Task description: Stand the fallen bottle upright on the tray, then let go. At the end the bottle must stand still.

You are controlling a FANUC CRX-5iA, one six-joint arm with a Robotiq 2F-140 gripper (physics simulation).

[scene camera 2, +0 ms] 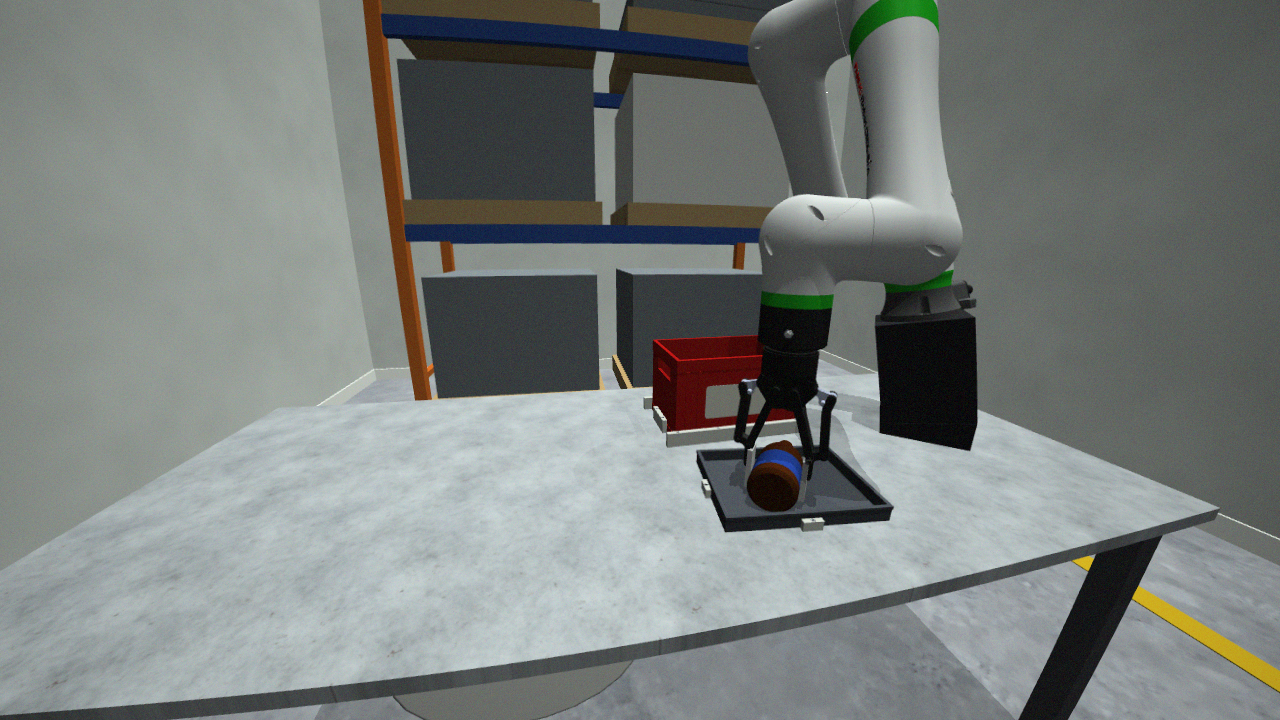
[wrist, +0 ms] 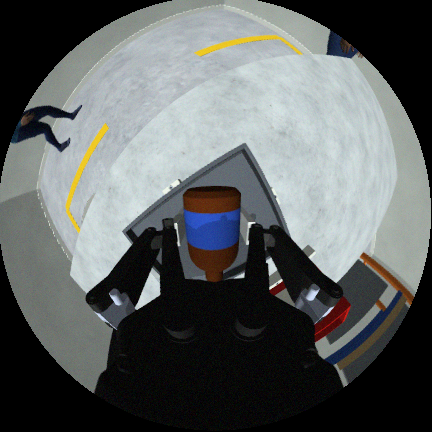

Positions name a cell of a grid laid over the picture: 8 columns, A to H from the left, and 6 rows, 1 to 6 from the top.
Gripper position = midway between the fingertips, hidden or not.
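Note:
A dark tray (scene camera 2: F5), which the wrist view shows too (wrist: E3), is part of the scene, and so is a brown bottle (scene camera 2: E5). A red crate (scene camera 2: E4) can be seen, also in the wrist view (wrist: G5). The gripper (scene camera 2: E5) is visible as well, and the wrist view shows it too (wrist: D3).

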